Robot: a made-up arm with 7 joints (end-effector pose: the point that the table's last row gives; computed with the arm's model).
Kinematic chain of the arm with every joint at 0, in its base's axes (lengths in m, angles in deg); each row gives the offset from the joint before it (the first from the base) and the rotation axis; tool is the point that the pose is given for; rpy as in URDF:
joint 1: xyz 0 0 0.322 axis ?
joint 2: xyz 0 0 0 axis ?
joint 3: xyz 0 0 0.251 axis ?
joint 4: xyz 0.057 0 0 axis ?
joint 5: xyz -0.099 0 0.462 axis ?
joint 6: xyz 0 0 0 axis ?
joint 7: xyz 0.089 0 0 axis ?
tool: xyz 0 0 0 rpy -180 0 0
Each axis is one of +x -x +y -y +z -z.
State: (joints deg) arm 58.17 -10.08 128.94 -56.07 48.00 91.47 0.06
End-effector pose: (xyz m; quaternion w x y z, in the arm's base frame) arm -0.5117 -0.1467 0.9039 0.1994 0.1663 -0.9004 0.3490
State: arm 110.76 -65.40 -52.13 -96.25 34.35 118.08 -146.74
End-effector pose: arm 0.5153 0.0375 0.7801 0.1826 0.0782 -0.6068 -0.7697
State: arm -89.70 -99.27 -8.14 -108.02 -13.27 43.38 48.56
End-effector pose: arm -0.0959 0.2112 0.8526 0.0833 0.2327 -0.9287 0.2766
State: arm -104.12 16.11 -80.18 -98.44 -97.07 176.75 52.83
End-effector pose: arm -0.5536 -0.1138 0.5317 0.5259 0.3280 -0.6894 -0.3750
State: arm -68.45 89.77 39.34 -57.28 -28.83 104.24 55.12
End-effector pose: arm 0.5136 -0.4941 -0.0201 0.1447 -0.6598 0.6866 0.2688
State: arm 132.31 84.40 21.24 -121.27 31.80 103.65 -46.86
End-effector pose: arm -0.2300 -0.0476 -0.2195 0.3744 0.0996 0.5770 -0.7190
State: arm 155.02 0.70 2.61 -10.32 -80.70 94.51 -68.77
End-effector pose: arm -0.0645 0.0195 1.1320 0.0129 0.1362 0.6772 0.7230
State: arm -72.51 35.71 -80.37 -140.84 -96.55 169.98 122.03
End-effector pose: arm -0.3608 -0.2091 0.1790 0.4181 0.0929 -0.8818 -0.1971
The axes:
joint 1: +z
joint 2: +y
joint 3: +z
joint 4: -y
joint 5: +z
joint 6: -y
joint 7: -z

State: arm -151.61 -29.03 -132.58 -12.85 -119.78 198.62 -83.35
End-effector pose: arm 0.2447 0.2704 0.9162 0.8043 -0.2326 0.2605 0.4808
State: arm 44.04 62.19 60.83 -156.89 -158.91 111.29 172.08
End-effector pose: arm -0.2975 0.1262 0.0828 0.4029 -0.8109 -0.4162 -0.0826
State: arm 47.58 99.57 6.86 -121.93 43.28 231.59 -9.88
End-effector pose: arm 0.0424 0.0726 -0.1632 0.1813 0.9506 0.2163 0.1295
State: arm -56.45 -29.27 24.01 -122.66 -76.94 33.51 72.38
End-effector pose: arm 0.3616 -0.2733 0.6126 0.7127 0.1138 -0.6745 -0.1557
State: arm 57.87 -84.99 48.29 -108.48 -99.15 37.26 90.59
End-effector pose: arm -0.4094 0.0765 0.7760 0.1730 -0.2823 0.6505 -0.6836
